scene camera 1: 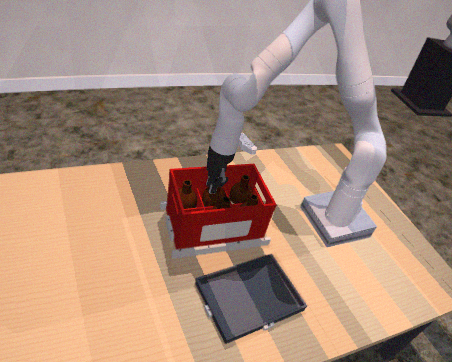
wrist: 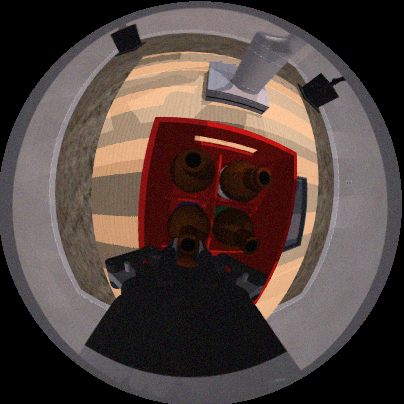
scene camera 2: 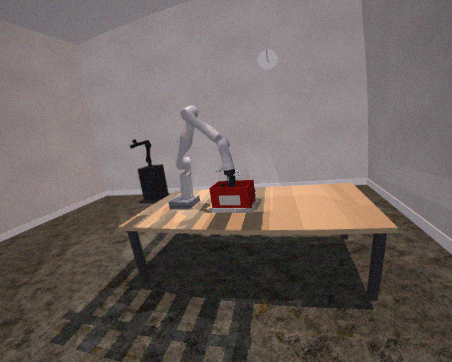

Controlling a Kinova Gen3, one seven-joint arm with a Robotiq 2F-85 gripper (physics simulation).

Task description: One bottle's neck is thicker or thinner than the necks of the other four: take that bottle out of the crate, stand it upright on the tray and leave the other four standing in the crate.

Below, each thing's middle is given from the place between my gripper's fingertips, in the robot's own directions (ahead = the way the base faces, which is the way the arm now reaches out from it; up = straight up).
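Scene:
There is the dark grey tray [scene camera 1: 244, 298]. Measured from the tray, my gripper is 7 cm past it and 30 cm to the right of it, and I see that my gripper is also 12 cm above it.

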